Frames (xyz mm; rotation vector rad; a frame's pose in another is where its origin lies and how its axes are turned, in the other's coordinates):
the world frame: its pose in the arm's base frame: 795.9 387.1 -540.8 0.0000 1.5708 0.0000
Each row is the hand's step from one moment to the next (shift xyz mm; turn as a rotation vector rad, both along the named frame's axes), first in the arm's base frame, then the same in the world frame.
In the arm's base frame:
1: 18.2 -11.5 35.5 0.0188 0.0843 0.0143
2: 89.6 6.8 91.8 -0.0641 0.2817 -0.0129
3: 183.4 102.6 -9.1 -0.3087 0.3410 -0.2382
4: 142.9 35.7 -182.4 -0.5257 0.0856 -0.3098
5: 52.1 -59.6 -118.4 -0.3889 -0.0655 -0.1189
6: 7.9 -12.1 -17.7 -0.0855 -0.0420 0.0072
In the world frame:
1: -35.5 -11.5 18.2 -0.0143 0.0843 0.0188
2: -91.8 6.8 89.6 0.0129 0.2817 -0.0641
3: 9.1 102.6 183.4 0.2382 0.3410 -0.3087
4: 182.4 35.7 142.9 0.3098 0.0856 -0.5257
5: 118.4 -59.6 52.1 0.1189 -0.0655 -0.3889
6: 17.7 -12.1 7.9 -0.0072 -0.0420 -0.0855

